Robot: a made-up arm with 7 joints. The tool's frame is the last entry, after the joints.
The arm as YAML. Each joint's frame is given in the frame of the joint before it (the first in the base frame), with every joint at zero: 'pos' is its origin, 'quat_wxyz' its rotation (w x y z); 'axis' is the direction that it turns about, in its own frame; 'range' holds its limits. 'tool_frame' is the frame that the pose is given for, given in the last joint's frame.
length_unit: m
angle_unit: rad
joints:
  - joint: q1
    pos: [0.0, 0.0, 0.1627]
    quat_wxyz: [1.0, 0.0, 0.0, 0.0]
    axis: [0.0, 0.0, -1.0]
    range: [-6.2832, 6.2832]
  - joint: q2
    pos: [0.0, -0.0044, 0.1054]
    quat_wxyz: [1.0, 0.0, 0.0, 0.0]
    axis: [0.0, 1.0, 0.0]
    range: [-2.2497, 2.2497]
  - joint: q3
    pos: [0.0, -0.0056, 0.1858]
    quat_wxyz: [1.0, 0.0, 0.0, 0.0]
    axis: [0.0, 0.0, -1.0]
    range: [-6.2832, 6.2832]
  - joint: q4
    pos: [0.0, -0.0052, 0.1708]
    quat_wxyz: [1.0, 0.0, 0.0, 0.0]
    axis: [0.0, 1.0, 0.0]
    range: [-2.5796, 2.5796]
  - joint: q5
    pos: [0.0, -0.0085, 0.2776]
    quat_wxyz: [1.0, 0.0, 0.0, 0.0]
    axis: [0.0, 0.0, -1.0]
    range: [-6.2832, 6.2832]
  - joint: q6
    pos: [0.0, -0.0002, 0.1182]
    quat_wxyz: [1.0, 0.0, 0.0, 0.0]
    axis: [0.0, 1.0, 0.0]
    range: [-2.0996, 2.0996]
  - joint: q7
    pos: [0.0, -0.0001, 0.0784]
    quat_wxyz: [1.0, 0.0, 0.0, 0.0]
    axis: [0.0, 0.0, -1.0]
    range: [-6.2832, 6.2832]
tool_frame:
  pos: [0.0, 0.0, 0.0]
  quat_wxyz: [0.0, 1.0, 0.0, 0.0]
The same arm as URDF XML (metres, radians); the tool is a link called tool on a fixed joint. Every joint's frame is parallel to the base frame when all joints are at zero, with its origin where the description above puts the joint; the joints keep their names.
<robot name="arm">
<joint name="q1" type="revolute"><parent link="base_link"/><child link="link1"/><origin xyz="0 0 0.1627" rpy="0 0 0"/><axis xyz="0 0 -1"/><limit lower="-6.2832" upper="6.2832"/></joint>
<joint name="q2" type="revolute"><parent link="link1"/><child link="link2"/><origin xyz="0 -0.0044 0.1054" rpy="0 0 0"/><axis xyz="0 1 0"/><limit lower="-2.2497" upper="2.2497"/></joint>
<joint name="q3" type="revolute"><parent link="link2"/><child link="link3"/><origin xyz="0 -0.0056 0.1858" rpy="0 0 0"/><axis xyz="0 0 -1"/><limit lower="-6.2832" upper="6.2832"/></joint>
<joint name="q4" type="revolute"><parent link="link3"/><child link="link4"/><origin xyz="0 -0.0052 0.1708" rpy="0 0 0"/><axis xyz="0 1 0"/><limit lower="-2.5796" upper="2.5796"/></joint>
<joint name="q5" type="revolute"><parent link="link4"/><child link="link5"/><origin xyz="0 -0.0085 0.2776" rpy="0 0 0"/><axis xyz="0 0 -1"/><limit lower="-6.2832" upper="6.2832"/></joint>
<joint name="q6" type="revolute"><parent link="link5"/><child link="link6"/><origin xyz="0 -0.0002 0.1182" rpy="0 0 0"/><axis xyz="0 1 0"/><limit lower="-2.0996" upper="2.0996"/></joint>
<joint name="q7" type="revolute"><parent link="link6"/><child link="link7"/><origin xyz="0 -0.0001 0.0784" rpy="0 0 0"/><axis xyz="0 0 -1"/><limit lower="-6.2832" upper="6.2832"/></joint>
<joint name="tool_fixed" type="fixed"><parent link="link7"/><child link="tool"/><origin xyz="0 0 0" rpy="3.1416 0 0"/></joint>
<link name="base_link"/>
<link name="link1"/>
<link name="link2"/>
<link name="link3"/>
<link name="link4"/>
<link name="link5"/>
<link name="link6"/>
<link name="link7"/>
<link name="tool"/>
</robot>

